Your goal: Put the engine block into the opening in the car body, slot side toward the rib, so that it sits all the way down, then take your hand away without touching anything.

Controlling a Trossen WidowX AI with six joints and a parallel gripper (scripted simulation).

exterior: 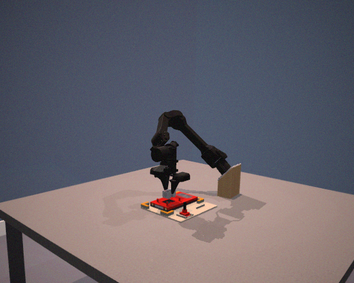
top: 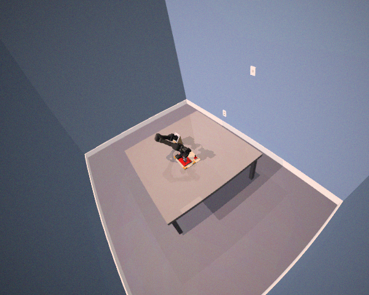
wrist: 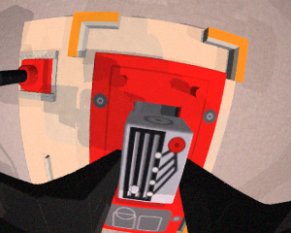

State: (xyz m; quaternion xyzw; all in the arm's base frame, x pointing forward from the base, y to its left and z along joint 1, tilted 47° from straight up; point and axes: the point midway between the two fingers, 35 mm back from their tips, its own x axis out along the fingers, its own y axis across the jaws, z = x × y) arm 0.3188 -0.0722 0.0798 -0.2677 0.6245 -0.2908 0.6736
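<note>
Now: the grey engine block 1 cm below my gripper tip.
</note>
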